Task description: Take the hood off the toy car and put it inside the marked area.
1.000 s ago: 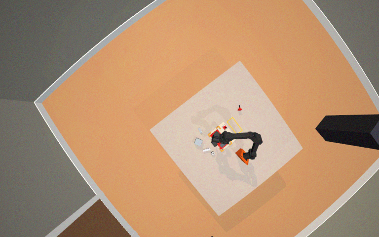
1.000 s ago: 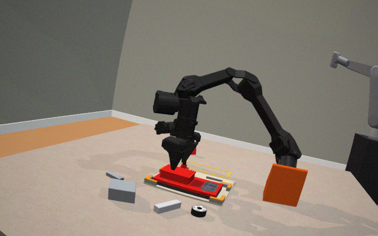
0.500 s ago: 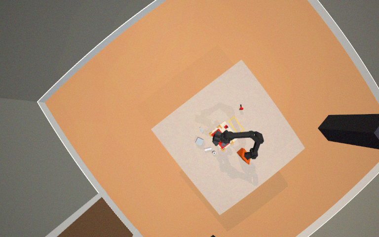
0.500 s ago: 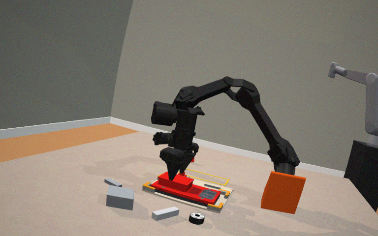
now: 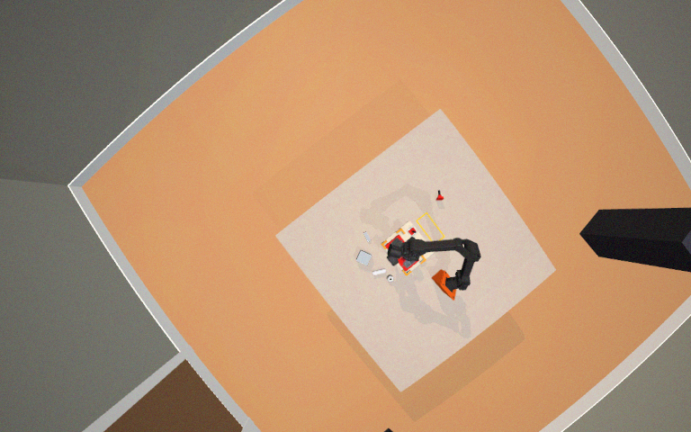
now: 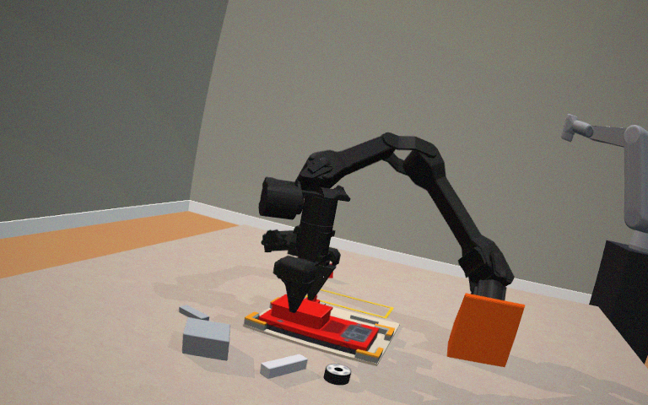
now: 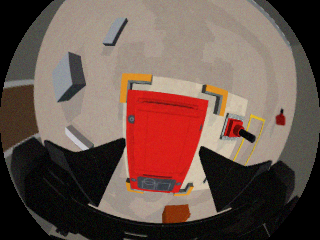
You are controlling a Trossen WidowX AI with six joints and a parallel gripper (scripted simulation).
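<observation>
Right now my gripper tip is 10 mm above the hood. The rest, counted from my gripper tip: black wheel (100 mm behind, 160 mm to the left, 40 mm below).
</observation>
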